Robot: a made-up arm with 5 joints.
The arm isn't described. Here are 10 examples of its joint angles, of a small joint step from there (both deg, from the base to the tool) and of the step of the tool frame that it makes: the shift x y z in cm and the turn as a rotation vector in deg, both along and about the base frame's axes.
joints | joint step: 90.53 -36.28 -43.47 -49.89 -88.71 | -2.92 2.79 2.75 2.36 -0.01
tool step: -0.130 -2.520 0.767 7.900 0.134 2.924
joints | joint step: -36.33 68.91 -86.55 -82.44 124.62 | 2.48 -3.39 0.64 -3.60 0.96
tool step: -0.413 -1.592 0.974 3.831 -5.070 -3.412
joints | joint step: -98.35 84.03 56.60 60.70 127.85 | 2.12 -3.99 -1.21 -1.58 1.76
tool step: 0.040 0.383 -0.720 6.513 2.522 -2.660
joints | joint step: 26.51 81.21 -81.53 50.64 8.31 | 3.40 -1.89 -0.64 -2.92 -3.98
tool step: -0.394 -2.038 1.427 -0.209 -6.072 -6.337
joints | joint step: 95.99 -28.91 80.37 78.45 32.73 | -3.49 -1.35 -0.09 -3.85 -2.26
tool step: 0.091 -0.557 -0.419 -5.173 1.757 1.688
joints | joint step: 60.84 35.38 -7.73 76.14 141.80 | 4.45 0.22 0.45 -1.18 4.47
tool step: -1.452 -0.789 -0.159 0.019 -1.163 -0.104
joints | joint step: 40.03 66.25 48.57 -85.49 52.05 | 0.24 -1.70 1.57 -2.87 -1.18
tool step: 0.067 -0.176 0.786 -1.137 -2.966 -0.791
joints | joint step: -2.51 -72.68 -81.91 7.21 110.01 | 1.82 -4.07 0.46 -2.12 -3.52
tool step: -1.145 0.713 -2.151 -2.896 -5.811 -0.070
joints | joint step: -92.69 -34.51 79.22 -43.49 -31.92 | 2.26 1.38 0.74 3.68 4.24
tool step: 0.635 -0.004 -1.049 -5.680 -4.387 -1.952
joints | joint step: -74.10 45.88 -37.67 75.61 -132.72 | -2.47 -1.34 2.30 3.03 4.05
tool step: -1.292 -0.473 0.058 -3.935 0.724 6.509
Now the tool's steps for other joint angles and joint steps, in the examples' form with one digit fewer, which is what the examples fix.
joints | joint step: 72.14 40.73 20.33 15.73 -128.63 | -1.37 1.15 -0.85 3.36 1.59
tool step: 0.36 0.59 -0.35 3.37 1.46 2.93
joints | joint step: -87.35 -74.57 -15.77 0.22 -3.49 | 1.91 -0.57 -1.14 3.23 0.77
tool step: -0.25 -0.11 -0.13 -1.52 0.09 -2.68
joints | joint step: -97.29 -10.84 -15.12 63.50 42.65 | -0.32 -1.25 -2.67 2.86 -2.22
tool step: -0.05 -0.53 0.72 0.82 1.90 -1.02
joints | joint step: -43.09 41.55 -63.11 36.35 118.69 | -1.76 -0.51 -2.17 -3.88 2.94
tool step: -0.74 0.69 1.50 2.48 -6.72 2.34
